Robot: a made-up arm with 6 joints.
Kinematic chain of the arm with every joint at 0, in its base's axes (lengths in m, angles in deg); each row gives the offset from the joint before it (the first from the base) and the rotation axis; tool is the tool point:
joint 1: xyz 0 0 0.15 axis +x
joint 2: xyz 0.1 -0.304 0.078 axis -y
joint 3: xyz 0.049 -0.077 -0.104 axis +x
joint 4: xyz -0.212 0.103 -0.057 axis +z
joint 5: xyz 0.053 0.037 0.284 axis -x
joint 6: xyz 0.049 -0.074 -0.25 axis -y
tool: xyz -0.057 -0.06 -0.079
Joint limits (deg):
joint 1: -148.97..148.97
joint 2: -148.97..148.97
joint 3: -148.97..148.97
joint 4: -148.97..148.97
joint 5: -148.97..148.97
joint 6: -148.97..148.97
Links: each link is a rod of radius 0.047 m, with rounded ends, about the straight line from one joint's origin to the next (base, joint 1, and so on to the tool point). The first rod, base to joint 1, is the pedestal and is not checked.
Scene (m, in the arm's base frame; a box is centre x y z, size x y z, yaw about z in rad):
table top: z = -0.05
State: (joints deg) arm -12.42 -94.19 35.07 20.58 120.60 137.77
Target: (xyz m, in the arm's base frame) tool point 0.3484 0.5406 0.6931
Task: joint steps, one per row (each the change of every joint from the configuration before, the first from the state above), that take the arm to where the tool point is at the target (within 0.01 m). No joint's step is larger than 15 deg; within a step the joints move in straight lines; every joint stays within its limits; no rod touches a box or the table.
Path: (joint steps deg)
1: -12.94 6.89 3.08 4.57 4.05 -1.26
2: -12.94 6.88 3.07 4.57 4.06 -1.26
3: -12.94 6.89 3.08 4.57 4.05 -1.26
4: -12.94 6.88 3.07 4.58 4.05 -1.26
5: -12.94 6.89 3.08 4.57 4.05 -1.26
6: -12.94 6.88 3.07 4.57 4.06 -1.26
7: -12.94 6.89 3.08 4.57 4.05 -1.26

